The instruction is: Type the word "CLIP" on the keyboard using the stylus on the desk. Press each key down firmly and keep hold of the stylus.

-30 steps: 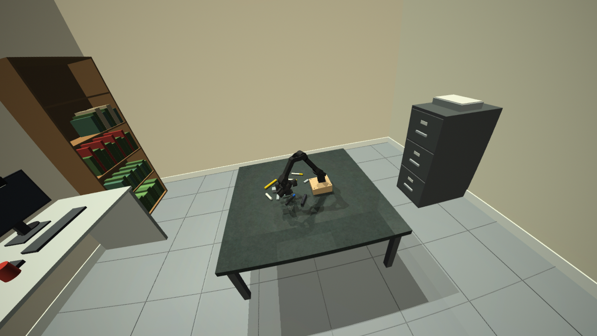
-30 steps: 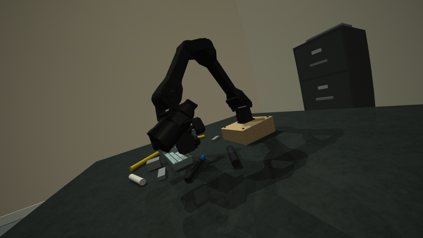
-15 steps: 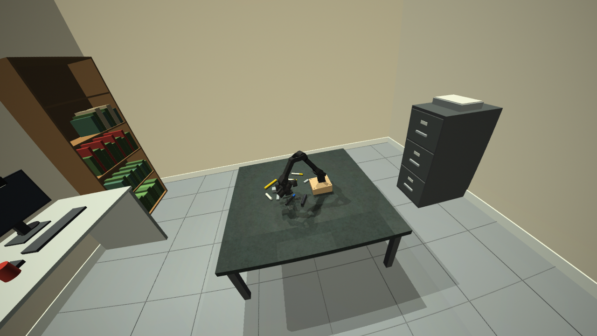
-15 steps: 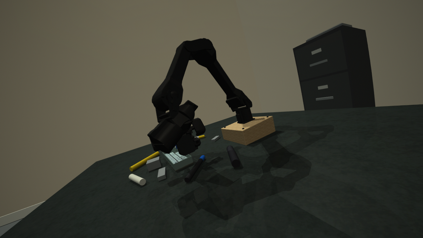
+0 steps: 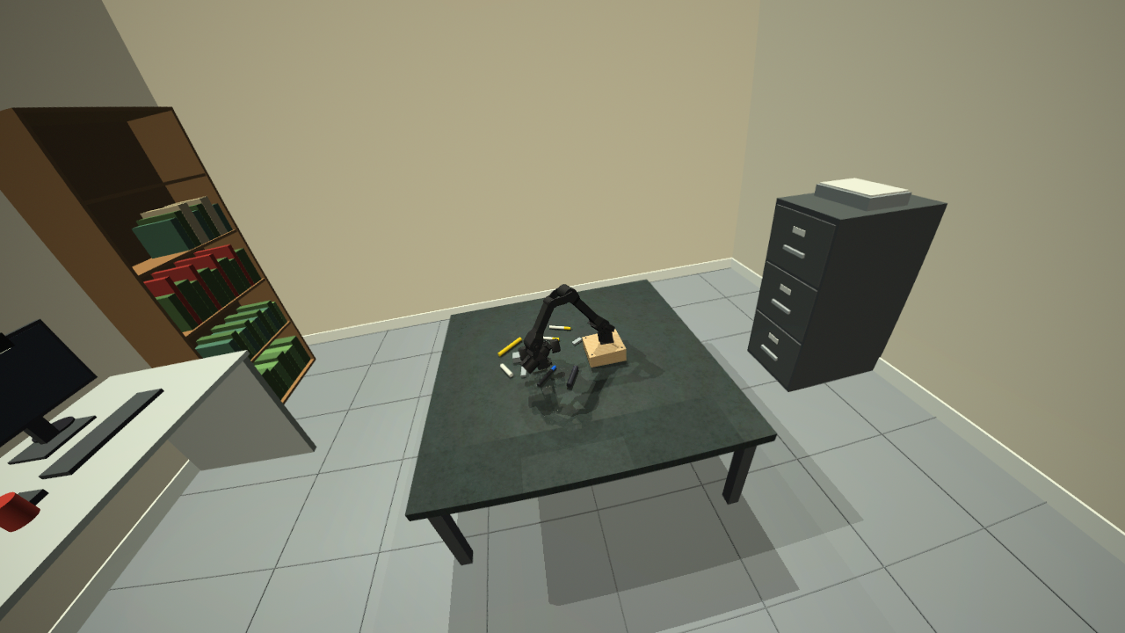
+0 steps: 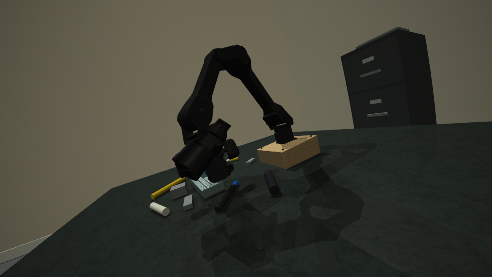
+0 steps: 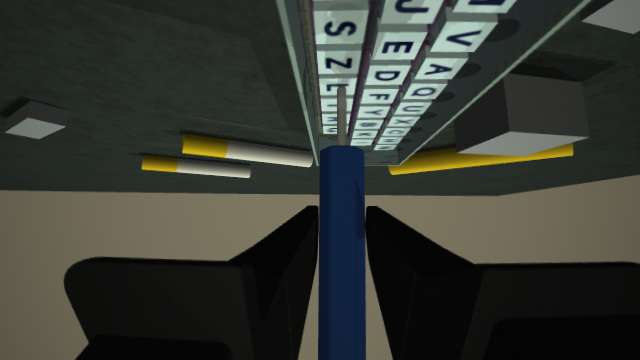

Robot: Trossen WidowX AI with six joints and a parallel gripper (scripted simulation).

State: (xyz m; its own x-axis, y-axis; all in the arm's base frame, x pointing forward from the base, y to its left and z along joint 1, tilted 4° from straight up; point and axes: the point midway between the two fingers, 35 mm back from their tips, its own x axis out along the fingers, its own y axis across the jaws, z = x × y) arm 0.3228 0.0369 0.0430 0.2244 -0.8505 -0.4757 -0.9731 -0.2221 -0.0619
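Now: the grey block 110 mm ahead of my gripper tip, 60 mm below it and 20 mm to the right of it. From my gripper tip the other things lie so: yellow marker 160 mm ahead, 120 mm to the right, 60 mm below; then white cylinder 160 mm ahead, 60 mm to the left, 60 mm below; then blue stylus 10 mm below.
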